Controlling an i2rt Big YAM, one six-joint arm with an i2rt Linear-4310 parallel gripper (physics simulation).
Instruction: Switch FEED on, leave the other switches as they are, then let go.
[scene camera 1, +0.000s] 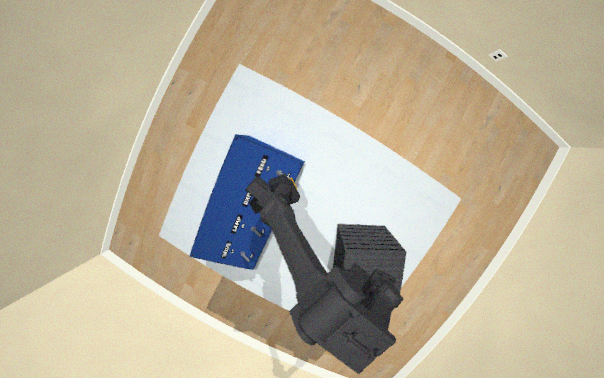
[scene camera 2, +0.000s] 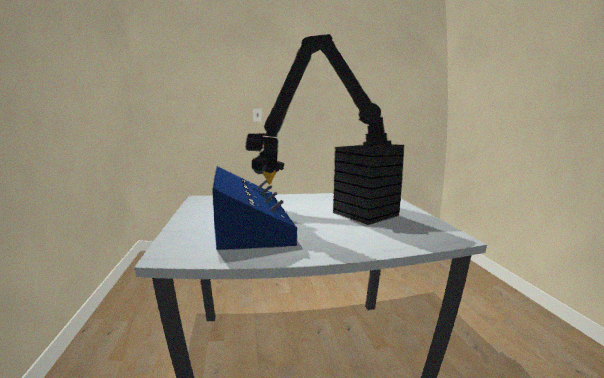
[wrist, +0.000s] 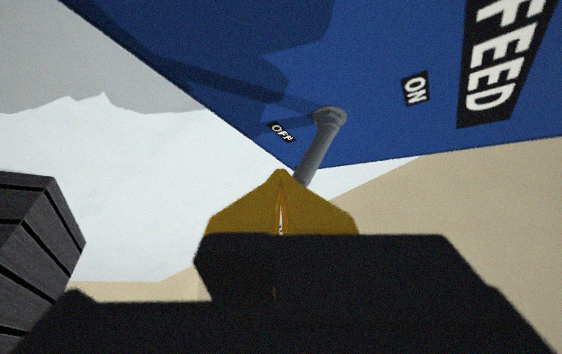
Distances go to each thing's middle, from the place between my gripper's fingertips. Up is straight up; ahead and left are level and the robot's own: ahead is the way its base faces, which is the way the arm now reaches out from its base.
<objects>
My hand is 190 mm to the right of the blue switch box (scene camera 1: 226, 232), 100 mm short of it and 30 mm above it.
</objects>
